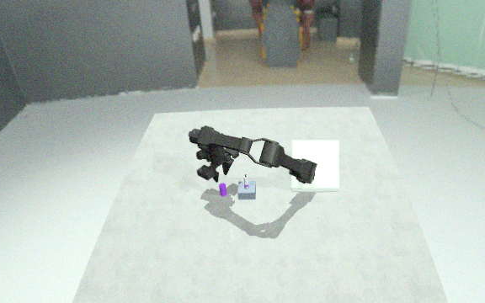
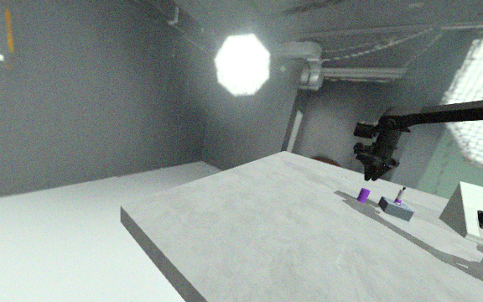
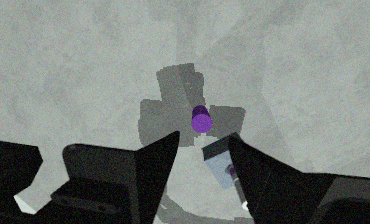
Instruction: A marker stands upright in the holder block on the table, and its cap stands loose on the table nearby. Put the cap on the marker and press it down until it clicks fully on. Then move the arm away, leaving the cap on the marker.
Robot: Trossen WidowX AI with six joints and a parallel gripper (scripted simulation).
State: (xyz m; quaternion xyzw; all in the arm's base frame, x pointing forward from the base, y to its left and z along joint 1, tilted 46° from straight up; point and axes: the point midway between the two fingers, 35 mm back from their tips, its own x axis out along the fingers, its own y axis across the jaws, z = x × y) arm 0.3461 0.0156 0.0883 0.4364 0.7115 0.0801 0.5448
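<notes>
Right now my gripper tip is 6 cm above the marker cap. The rest, counted from my gripper tip: holder block (10 cm behind, 7 cm below, 1 cm to the right).
</notes>
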